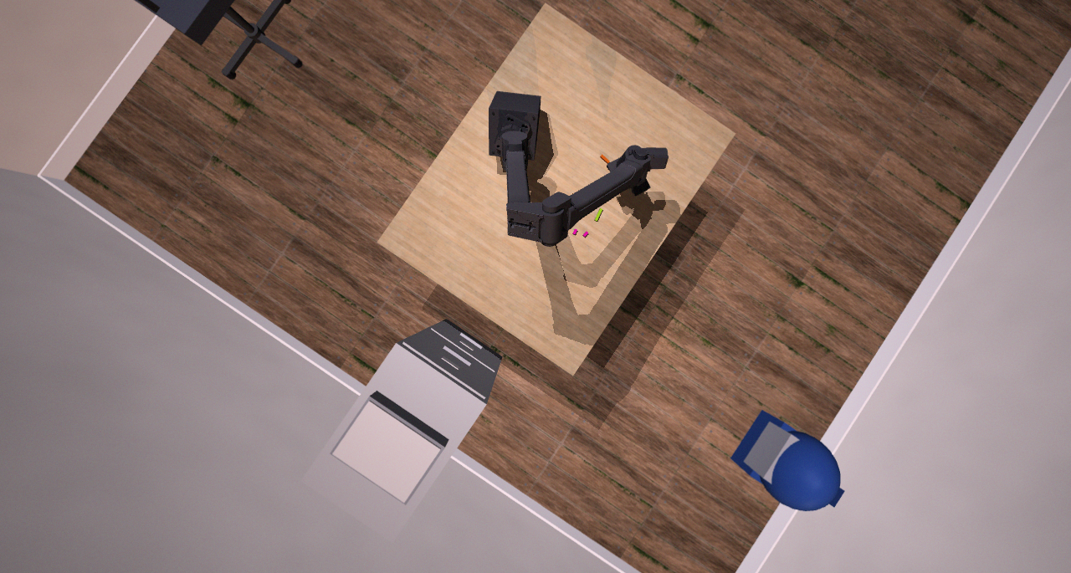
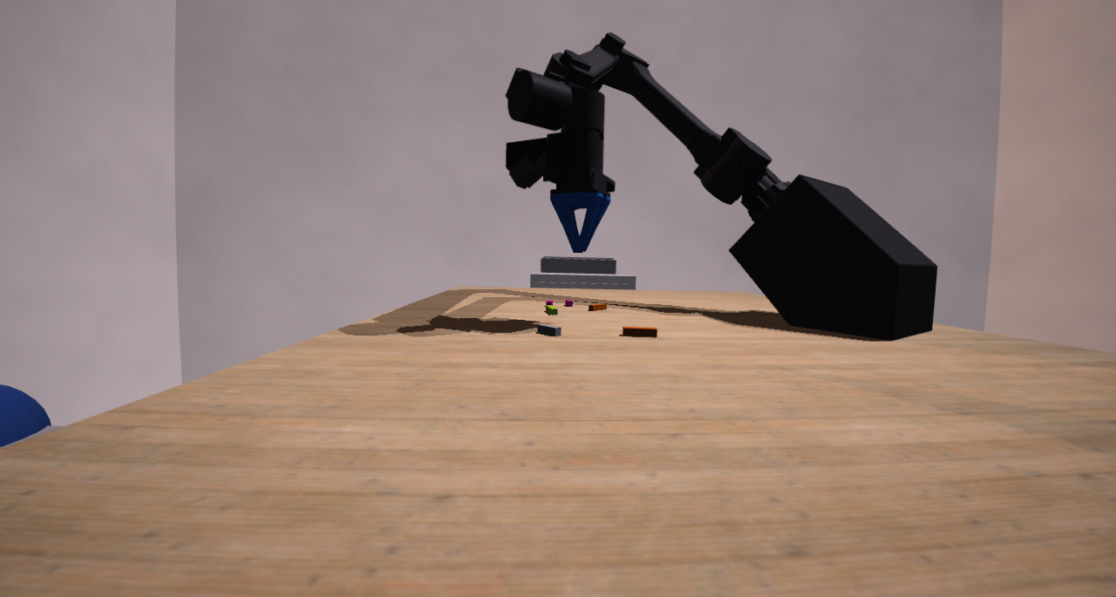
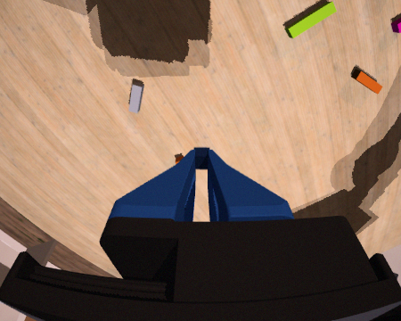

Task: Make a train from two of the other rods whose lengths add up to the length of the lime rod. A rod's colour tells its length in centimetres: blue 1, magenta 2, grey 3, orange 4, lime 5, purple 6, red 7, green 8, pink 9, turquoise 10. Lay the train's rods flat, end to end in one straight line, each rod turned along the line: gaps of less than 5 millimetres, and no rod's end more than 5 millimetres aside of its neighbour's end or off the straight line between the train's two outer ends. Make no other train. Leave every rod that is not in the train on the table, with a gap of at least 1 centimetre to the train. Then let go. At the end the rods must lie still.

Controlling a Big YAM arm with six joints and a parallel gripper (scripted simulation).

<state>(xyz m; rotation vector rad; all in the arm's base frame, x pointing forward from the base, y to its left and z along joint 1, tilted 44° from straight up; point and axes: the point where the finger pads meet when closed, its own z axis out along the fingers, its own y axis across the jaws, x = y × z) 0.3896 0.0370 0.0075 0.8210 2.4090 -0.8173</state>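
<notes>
Right now my hand is 10 cm above the grey rod, 5 cm to the right of it and 5 cm short of it. The rest, counted from my hand: blue rod right at my hand; lime rod 13 cm to the right, 10 cm below.
</notes>
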